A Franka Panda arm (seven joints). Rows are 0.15 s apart.
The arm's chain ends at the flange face. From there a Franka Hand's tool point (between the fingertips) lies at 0.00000 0.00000 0.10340 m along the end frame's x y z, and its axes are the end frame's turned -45 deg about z.
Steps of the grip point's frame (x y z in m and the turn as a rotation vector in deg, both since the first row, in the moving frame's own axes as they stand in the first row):
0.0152, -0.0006, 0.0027, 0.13, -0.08, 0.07
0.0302, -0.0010, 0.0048, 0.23, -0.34, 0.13
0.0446, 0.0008, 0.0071, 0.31, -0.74, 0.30
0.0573, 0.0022, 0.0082, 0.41, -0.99, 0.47
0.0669, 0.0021, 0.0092, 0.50, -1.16, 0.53
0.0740, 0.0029, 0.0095, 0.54, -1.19, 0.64
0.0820, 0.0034, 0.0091, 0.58, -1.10, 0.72
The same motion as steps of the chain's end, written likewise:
0.0106, -0.0111, 0.0027, 0.04, -0.15, 0.07
0.0214, -0.0222, 0.0048, -0.08, -0.40, 0.13
0.0334, -0.0315, 0.0071, -0.30, -0.74, 0.30
0.0439, -0.0397, 0.0082, -0.41, -0.99, 0.47
0.0509, -0.0467, 0.0092, -0.47, -1.17, 0.53
0.0566, -0.0511, 0.0095, -0.46, -1.22, 0.64
0.0625, -0.0562, 0.0091, -0.37, -1.19, 0.72

